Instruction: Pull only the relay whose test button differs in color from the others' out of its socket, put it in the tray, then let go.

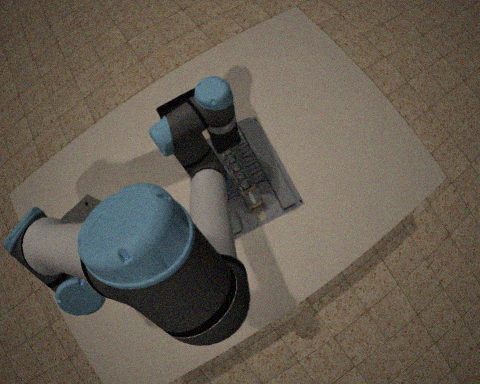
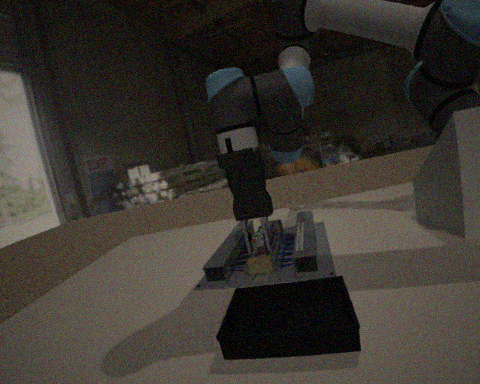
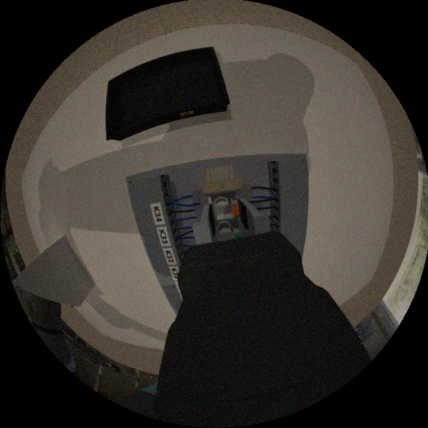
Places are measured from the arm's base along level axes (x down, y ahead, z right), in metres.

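Pixels of known places: gripper, fingertip midpoint: (image 2: pixel 260 249).
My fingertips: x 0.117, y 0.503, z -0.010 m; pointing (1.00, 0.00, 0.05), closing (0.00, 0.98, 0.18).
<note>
For each thing: its top centre in the pictures, then the offset to it from my fingertips. "*": a spot on its surface instead.
- grey panel, surface spot: (image 2: pixel 324 239) * dx +0.043, dy -0.151, dz +0.089 m
- beige end block, top centre: (image 2: pixel 258 257) dx +0.005, dy +0.005, dz -0.025 m
- black tray, surface spot: (image 2: pixel 290 344) (image 1: pixel 177 100) * dx +0.028, dy -0.015, dz -0.241 m
The relay with the orange test button (image 3: pixel 235 209) stands in the row on the grey panel (image 3: pixel 142 187) (image 2: pixel 324 239) (image 1: pixel 250 127), at the end by the beige end block (image 3: pixel 222 187) (image 2: pixel 260 266). My gripper (image 3: pixel 225 210) (image 2: pixel 259 247) is shut on this relay, one finger on each side of it. Whether its pins are clear of the socket cannot be told, as the fingers hide its base. A green test button (image 3: pixel 237 235) shows on the neighbouring relay, partly under the gripper body. The black tray (image 3: pixel 150 124) (image 2: pixel 290 344) (image 1: pixel 172 104) stands apart from the panel, beyond the end block.
Slotted wire ducts (image 3: pixel 274 192) (image 2: pixel 306 245) run along both sides of the relay row, with blue and black wires between. White labels, such as K34 (image 3: pixel 156 214), lie along one duct. A grey wedge-shaped block (image 3: pixel 57 272) (image 2: pixel 445 185) stands off to one side.
</note>
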